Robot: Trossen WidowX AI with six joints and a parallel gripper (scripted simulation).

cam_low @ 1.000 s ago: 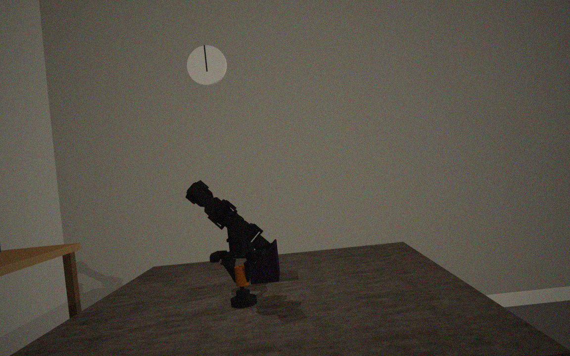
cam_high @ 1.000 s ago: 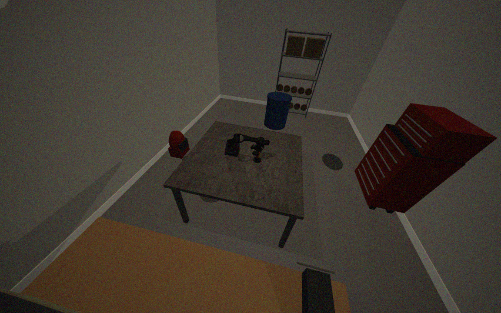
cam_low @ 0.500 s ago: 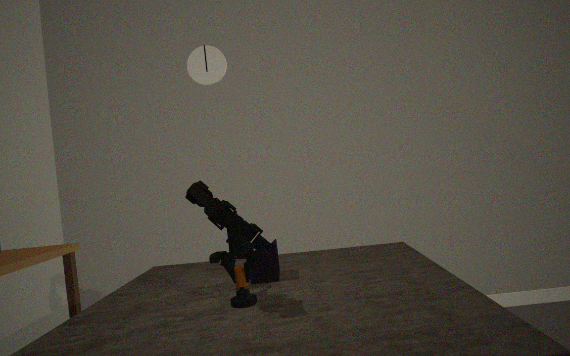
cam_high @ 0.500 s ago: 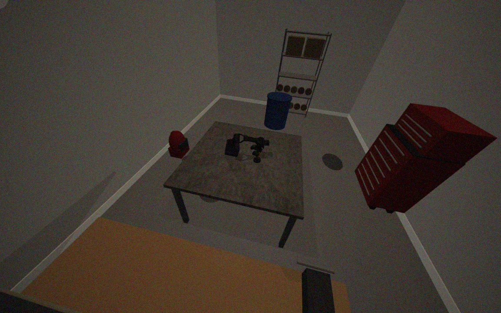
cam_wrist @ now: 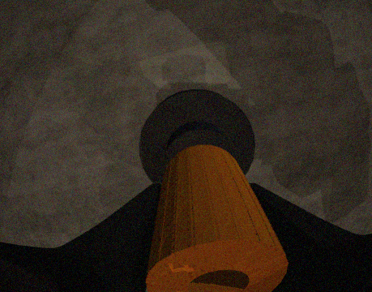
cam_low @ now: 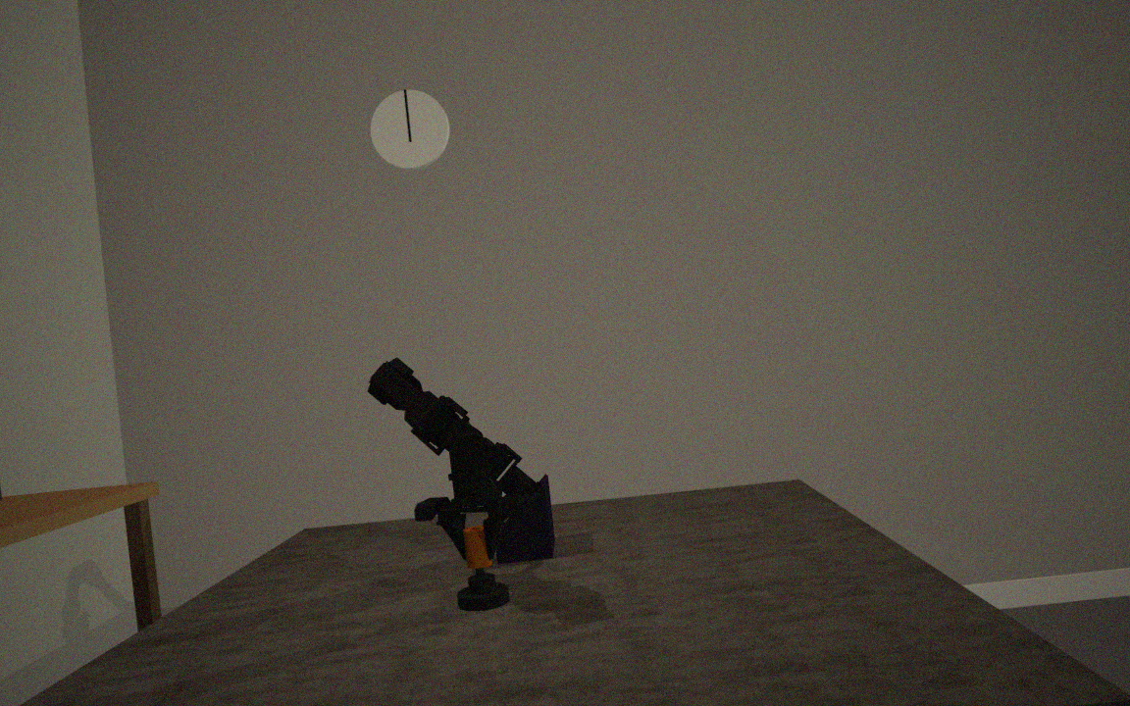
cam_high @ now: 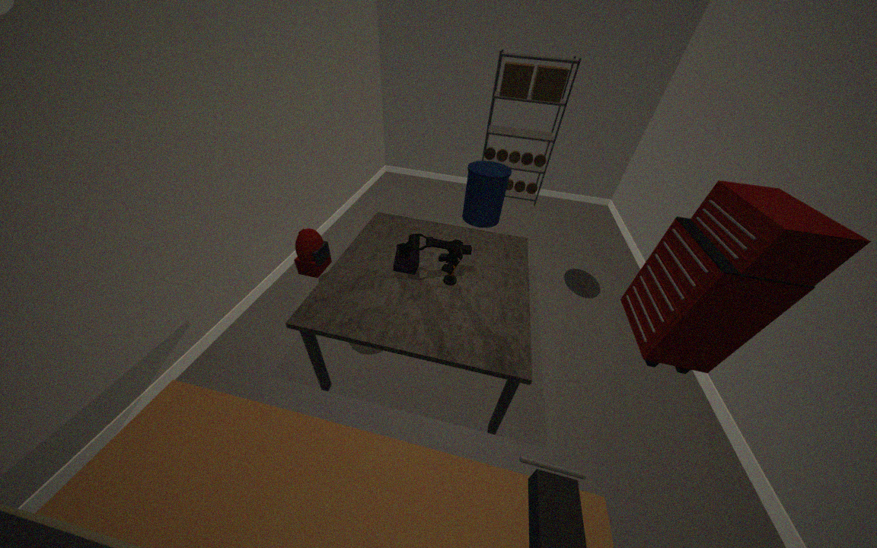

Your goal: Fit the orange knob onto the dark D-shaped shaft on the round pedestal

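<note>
The orange knob is 20 mm above my gripper tip. The rest, counted from my gripper tip: dark round pedestal (40 mm below).
</note>
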